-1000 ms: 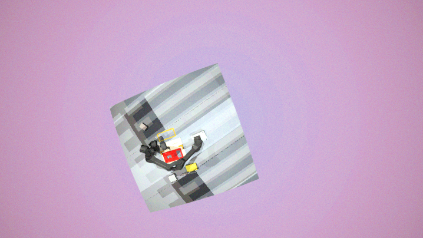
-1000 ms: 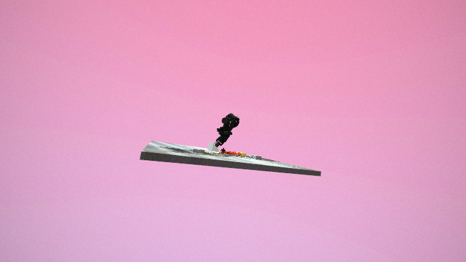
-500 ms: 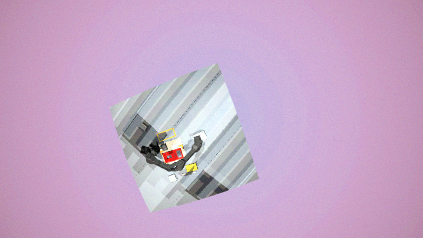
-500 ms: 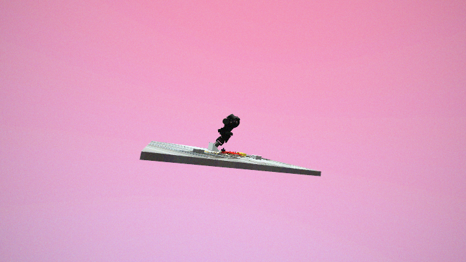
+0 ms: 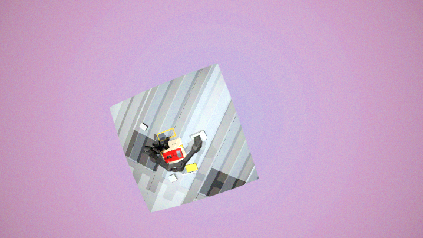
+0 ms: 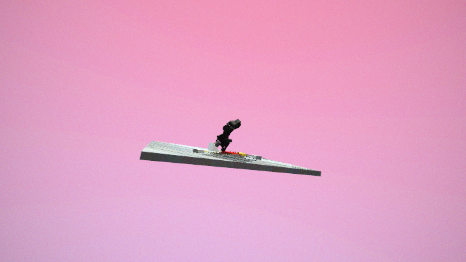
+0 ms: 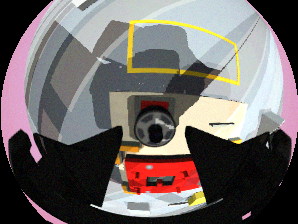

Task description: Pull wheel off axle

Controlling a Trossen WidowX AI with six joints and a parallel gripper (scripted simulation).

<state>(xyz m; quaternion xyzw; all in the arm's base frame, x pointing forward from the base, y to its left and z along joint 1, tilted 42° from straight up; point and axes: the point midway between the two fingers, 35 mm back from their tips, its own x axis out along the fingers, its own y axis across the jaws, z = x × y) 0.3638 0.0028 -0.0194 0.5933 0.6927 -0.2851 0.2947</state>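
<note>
Right now my gripper tip is 10 mm above the wheel. The rest, counted from my gripper tip: grey cube (350 mm to the left, 30 mm below, 20 mm ahead); then yellow block (290 mm to the left, 210 mm behind, 30 mm below).
</note>
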